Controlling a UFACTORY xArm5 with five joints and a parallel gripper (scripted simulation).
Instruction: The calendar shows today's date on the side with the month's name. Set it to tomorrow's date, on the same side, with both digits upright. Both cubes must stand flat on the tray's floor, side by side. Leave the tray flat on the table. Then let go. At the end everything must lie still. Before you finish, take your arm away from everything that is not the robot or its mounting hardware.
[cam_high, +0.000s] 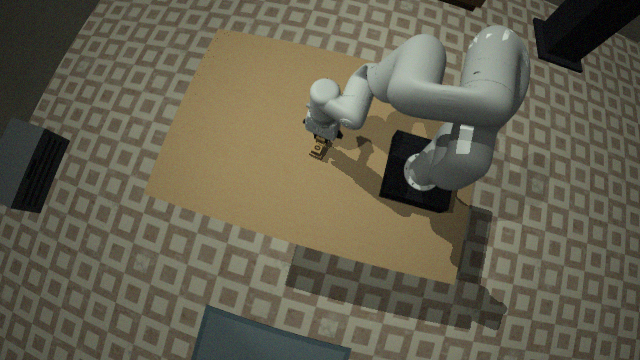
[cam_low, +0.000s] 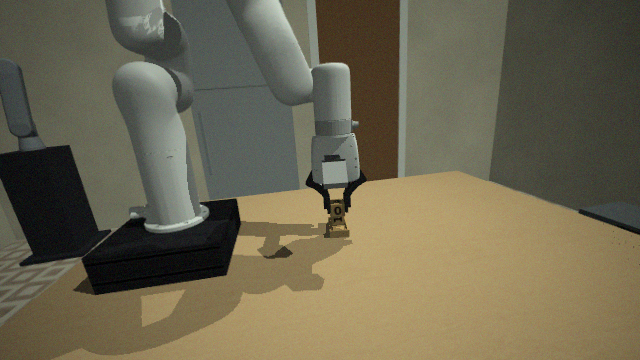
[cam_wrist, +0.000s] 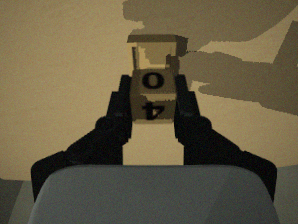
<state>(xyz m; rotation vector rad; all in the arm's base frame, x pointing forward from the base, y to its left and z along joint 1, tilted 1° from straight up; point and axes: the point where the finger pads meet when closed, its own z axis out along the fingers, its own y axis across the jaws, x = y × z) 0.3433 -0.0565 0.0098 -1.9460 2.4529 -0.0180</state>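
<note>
My gripper is now 10 mm above the wooden date cube. The rest, counted from my hand: wooden calendar tray 70 mm below, 20 mm to the left.
</note>
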